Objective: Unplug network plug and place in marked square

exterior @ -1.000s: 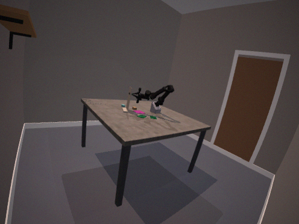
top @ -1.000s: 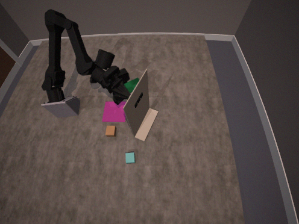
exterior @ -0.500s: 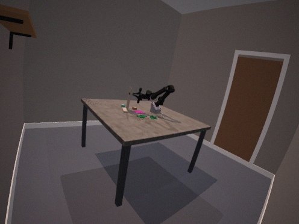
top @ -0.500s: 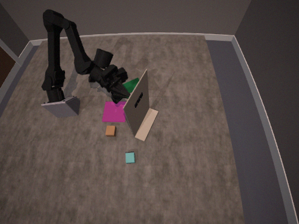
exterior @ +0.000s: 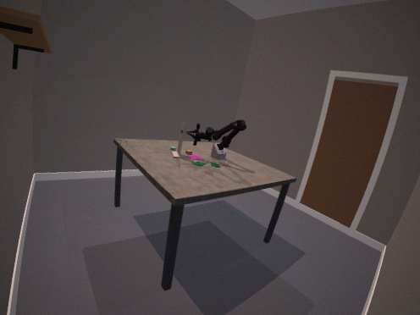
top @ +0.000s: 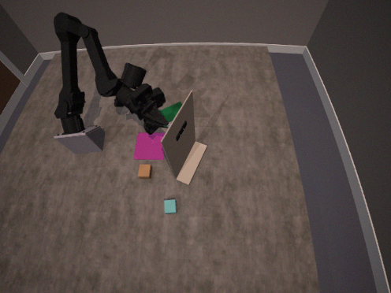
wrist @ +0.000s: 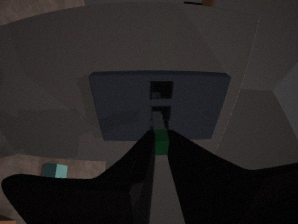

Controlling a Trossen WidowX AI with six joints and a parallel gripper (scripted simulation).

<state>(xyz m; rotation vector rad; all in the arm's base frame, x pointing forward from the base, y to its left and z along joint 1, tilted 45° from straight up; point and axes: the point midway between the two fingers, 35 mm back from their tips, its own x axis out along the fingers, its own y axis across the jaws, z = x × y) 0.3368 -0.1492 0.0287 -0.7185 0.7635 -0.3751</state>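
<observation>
Now: gripper tip 210 mm above the magenta marked square, 100 mm past it and 60 mm to the right of it. Also, from my gripper tip: orange block 200 mm below, 120 mm behind, 50 mm to the right; network plug right at my gripper tip; upright panel 80 mm below, 40 mm ahead, 30 mm to the right.
</observation>
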